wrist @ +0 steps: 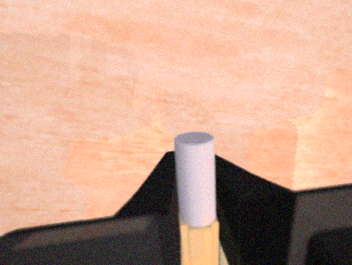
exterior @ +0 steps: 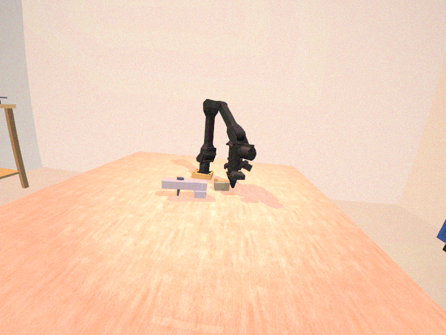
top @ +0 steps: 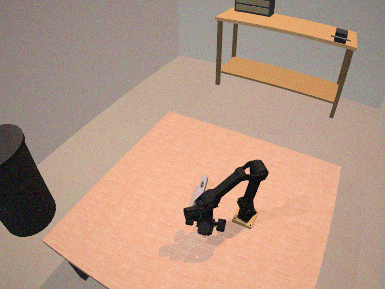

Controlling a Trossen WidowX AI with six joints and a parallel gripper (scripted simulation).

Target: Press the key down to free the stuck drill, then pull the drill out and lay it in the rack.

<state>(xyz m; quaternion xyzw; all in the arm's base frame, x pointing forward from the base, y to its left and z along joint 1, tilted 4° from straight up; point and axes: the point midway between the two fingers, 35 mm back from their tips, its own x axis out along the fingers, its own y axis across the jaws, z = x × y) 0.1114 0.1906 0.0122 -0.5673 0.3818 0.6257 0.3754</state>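
Right now my gripper tip is 4 cm to the left of the drill, 4 cm below it and 2 cm short of it. Round my gripper tip: olive rack (5 cm to the right, 2 cm ahead, 1 cm above); then blue key (19 cm to the right, 17 cm ahead, 4 cm above).
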